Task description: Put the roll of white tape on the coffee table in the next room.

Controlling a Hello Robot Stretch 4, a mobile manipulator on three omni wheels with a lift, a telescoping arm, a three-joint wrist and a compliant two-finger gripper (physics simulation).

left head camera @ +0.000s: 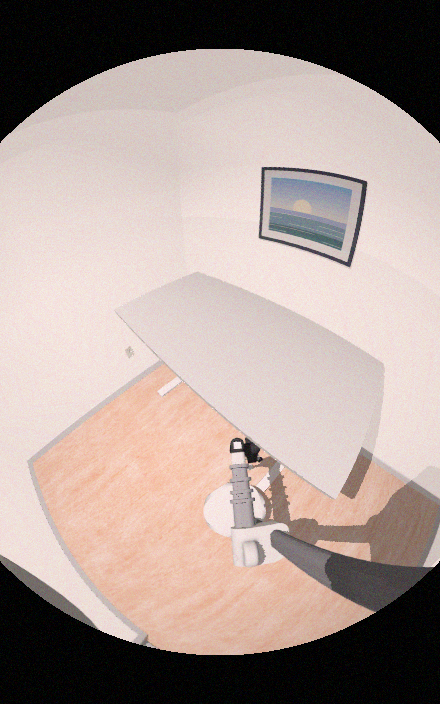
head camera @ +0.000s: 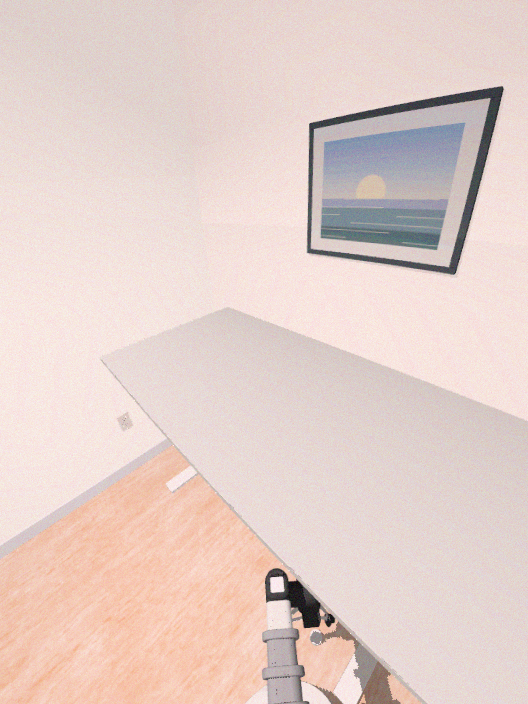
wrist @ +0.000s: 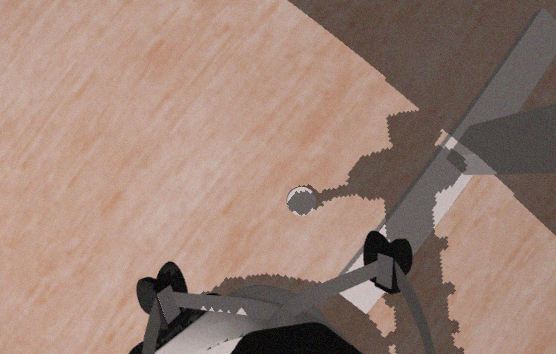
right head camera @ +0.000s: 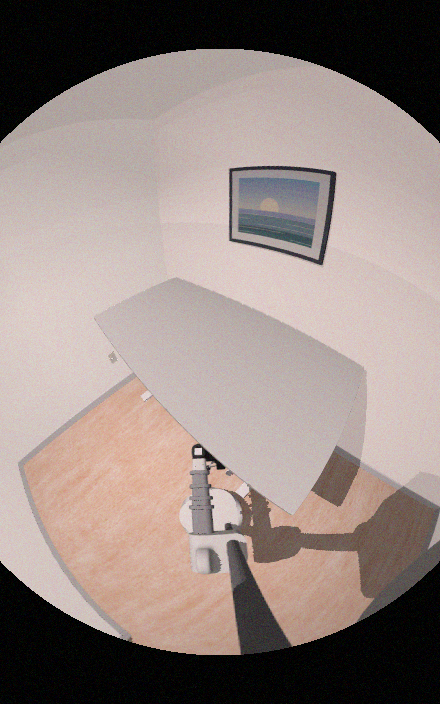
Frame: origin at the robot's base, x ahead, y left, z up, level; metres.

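Seen in the pictures: gripper, fingertip midpoint: [left head camera: 246, 461] [wrist: 274, 268].
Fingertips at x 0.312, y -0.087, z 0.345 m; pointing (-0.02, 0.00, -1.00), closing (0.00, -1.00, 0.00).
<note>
A point is followed by its place in that frame.
The roll of white tape [head camera: 316, 637] @(x 0.327, y -0.149, z -0.003 m) [right head camera: 228, 472] @(x 0.325, y -0.149, z -0.004 m) [wrist: 301, 201] @(x 0.329, y -0.147, z -0.003 m) is a small round white thing on the wood floor, partly in shadow. It lies near the front edge of the desk, to the left of a desk foot in the wrist view. My gripper [head camera: 313, 618] @(x 0.312, y -0.087, z 0.345 m) [wrist: 274, 268] @(x 0.312, y -0.087, z 0.345 m) is open and empty, above the floor. In the wrist view the tape lies beyond the fingertips, apart from them, between their left and right positions. In the head view the gripper is close beside the desk edge, partly hidden by it. No coffee table shows.
A long light grey desk [head camera: 341, 443] @(x 0.572, y -0.205, z 0.923 m) [left head camera: 269, 363] @(x 0.596, y -0.162, z 0.923 m) [right head camera: 249, 373] @(x 0.566, y -0.232, z 0.923 m) stands along the wall, its edge close to my arm [head camera: 282, 653] @(x 0.193, y -0.001, z 0.756 m). A white desk foot [left head camera: 270, 476] [wrist: 452, 200] lies right of the tape. A framed sunset picture [head camera: 386, 187] @(x 1.020, y -0.426, z 1.532 m) hangs above.
</note>
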